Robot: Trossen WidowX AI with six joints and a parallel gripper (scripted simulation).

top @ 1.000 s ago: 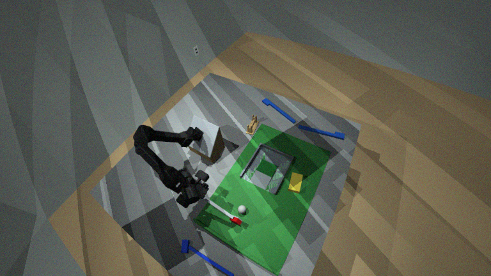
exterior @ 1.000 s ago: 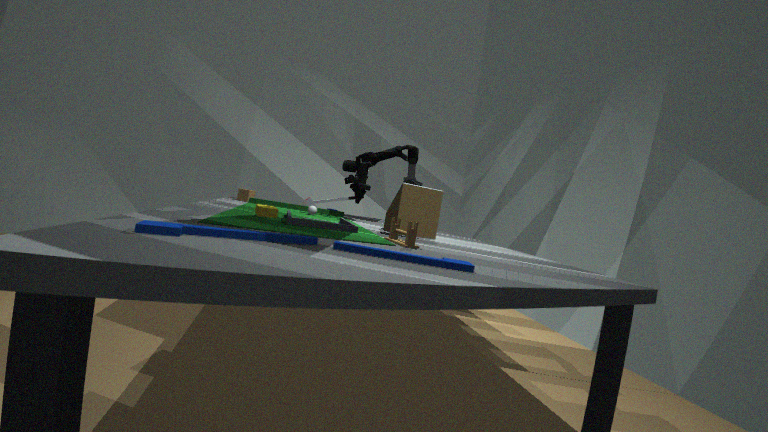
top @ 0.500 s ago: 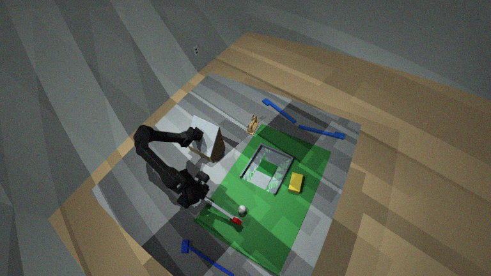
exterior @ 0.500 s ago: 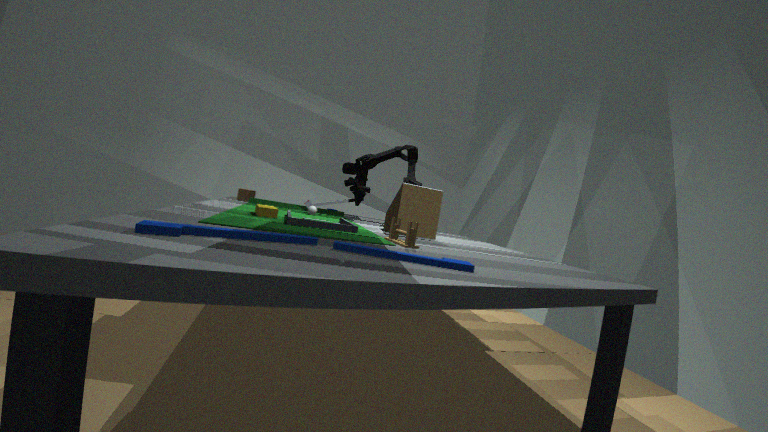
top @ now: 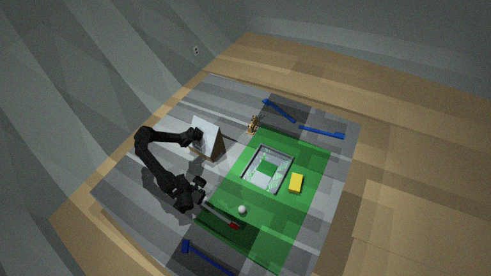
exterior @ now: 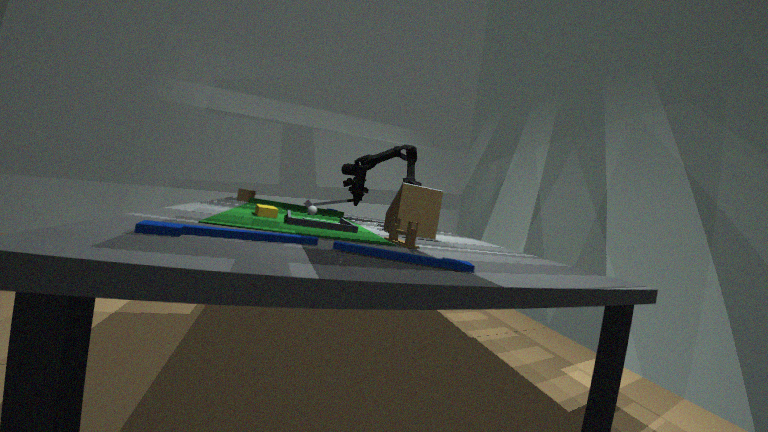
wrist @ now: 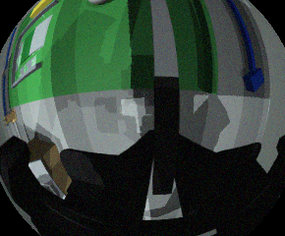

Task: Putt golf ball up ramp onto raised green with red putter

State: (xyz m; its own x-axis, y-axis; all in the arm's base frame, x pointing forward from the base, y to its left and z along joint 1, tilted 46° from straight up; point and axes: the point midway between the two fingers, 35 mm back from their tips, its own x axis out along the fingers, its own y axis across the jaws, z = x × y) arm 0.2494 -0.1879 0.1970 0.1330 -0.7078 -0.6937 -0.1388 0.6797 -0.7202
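Right now the red putter is 12 cm ahead of my gripper tip and 2 cm to the left of it. Round my gripper tip: green mat: 23 cm ahead, 31 cm to the left, 7 cm below; then yellow block: 34 cm ahead, 41 cm to the left, 6 cm below; then white golf ball: 21 cm ahead, 12 cm to the left, 5 cm below.
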